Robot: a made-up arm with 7 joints. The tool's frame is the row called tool. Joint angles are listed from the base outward. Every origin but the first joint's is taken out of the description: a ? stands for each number. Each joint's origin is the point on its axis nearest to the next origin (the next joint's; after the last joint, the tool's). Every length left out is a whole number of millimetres.
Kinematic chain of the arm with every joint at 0, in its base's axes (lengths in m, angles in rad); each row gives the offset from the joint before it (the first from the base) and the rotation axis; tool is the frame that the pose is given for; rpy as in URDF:
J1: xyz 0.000 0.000 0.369 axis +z
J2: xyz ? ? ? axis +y
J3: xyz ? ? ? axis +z
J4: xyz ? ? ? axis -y
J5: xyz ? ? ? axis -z
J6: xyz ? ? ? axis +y
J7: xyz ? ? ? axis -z
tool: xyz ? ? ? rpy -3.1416 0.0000 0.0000
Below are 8 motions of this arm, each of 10 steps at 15 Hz.
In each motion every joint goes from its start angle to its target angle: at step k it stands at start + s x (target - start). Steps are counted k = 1, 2, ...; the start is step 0. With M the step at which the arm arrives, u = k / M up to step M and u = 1 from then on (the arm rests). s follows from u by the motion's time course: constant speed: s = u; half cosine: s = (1 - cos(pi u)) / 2; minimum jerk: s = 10 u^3 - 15 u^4 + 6 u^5.
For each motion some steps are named. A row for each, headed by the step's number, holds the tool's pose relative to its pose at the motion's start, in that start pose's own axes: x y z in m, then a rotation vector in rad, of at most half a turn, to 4 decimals.
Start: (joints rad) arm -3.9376 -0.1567 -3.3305 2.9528 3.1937 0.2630 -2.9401
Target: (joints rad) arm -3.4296 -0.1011 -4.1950 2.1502 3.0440 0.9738 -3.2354
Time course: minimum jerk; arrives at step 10
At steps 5, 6, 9, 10:
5: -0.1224 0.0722 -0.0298 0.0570 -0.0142 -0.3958
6: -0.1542 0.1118 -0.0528 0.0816 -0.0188 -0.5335
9: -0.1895 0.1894 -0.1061 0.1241 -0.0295 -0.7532
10: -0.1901 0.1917 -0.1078 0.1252 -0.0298 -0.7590

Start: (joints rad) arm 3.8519 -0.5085 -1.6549 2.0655 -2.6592 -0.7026 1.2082
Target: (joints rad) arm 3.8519 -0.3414 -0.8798 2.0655 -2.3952 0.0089 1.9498
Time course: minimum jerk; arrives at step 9
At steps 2, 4, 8, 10:
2: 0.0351 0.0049 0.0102 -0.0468 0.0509 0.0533
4: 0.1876 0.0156 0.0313 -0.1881 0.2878 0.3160
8: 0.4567 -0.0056 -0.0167 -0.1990 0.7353 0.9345
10: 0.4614 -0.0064 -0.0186 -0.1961 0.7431 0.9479

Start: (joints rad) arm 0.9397 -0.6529 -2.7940 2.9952 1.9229 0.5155 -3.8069
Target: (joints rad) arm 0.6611 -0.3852 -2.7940 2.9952 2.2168 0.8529 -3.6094
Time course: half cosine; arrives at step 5
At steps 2, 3, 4, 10:
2: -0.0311 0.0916 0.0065 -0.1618 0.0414 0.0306
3: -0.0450 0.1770 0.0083 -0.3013 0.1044 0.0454
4: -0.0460 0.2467 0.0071 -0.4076 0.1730 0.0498
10: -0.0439 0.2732 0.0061 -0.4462 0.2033 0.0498

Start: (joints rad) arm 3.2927 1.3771 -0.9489 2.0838 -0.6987 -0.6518 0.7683
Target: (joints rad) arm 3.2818 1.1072 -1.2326 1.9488 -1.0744 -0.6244 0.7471
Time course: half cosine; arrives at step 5
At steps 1, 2, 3, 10:
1: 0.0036 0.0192 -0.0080 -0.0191 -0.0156 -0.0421
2: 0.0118 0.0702 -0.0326 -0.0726 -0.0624 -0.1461
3: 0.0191 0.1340 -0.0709 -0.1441 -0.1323 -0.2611
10: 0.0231 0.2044 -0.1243 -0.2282 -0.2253 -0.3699

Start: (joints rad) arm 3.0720 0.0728 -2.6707 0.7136 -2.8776 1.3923 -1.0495
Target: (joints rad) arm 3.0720 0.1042 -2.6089 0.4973 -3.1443 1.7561 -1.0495
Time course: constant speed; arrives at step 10
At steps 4, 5, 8, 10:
4: -0.0118 0.0082 -0.0287 -0.0038 -0.1458 -0.0189
5: -0.0152 0.0100 -0.0364 -0.0053 -0.1827 -0.0198
8: -0.0261 0.0149 -0.0608 -0.0106 -0.2934 -0.0131
10: -0.0338 0.0174 -0.0783 -0.0148 -0.3666 -0.0009

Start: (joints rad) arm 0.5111 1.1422 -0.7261 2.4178 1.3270 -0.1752 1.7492
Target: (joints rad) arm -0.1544 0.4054 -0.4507 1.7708 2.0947 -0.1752 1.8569
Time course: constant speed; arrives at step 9
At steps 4, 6, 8, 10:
4: 0.1804 -0.2625 -0.0462 0.3358 0.2447 0.6119
6: 0.2543 -0.3527 -0.1107 0.5080 0.2937 0.9135
8: 0.3101 -0.4159 -0.1877 0.6747 0.2951 1.2051
10: 0.3308 -0.4385 -0.2280 0.7542 0.2785 1.3454

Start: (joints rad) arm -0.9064 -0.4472 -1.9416 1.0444 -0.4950 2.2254 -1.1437
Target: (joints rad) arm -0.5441 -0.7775 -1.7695 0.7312 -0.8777 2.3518 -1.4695
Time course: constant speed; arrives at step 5
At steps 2, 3, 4, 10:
2: 0.0955 -0.0013 0.0203 0.0036 -0.3584 -0.2608
3: 0.1391 -0.0071 0.0352 0.0058 -0.5423 -0.3818
4: 0.1795 -0.0157 0.0528 0.0080 -0.7289 -0.4958
10: 0.2163 -0.0267 0.0730 0.0099 -0.9179 -0.6021

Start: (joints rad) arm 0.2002 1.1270 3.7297 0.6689 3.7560 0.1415 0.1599
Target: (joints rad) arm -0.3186 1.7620 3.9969 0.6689 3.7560 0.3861 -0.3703
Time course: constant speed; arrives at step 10
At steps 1, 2, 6, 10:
1: -0.0133 0.0011 -0.0011 0.0118 -0.0794 -0.1083
2: -0.0249 0.0030 -0.0026 0.0275 -0.1556 -0.2205
6: -0.0527 0.0161 -0.0075 0.1218 -0.4252 -0.7036
10: -0.0502 0.0303 -0.0025 0.2492 -0.6345 -1.2315

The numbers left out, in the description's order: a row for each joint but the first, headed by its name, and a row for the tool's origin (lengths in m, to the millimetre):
J2: 0.000 0.000 0.000
J3: 0.000 0.000 0.282
J4: 0.072 0.000 0.000
J5: 0.094 0.000 -0.417
J6: 0.000 0.000 0.000
J7: 0.092 0.000 -0.117
tool: 0.000 0.000 0.000

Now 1 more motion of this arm.
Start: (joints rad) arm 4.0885 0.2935 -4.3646 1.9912 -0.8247 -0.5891 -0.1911
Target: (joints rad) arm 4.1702 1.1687 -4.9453 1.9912 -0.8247 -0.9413 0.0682
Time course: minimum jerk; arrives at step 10
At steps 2, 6, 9, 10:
2: -0.0228 0.0348 -0.0171 -0.0518 -0.0131 0.0177
6: -0.2891 0.2673 -0.3234 -0.5642 -0.1916 0.2095
9: -0.4060 0.2677 -0.5234 -0.7825 -0.3053 0.3089
10: -0.4089 0.2666 -0.5291 -0.7882 -0.3087 0.3118

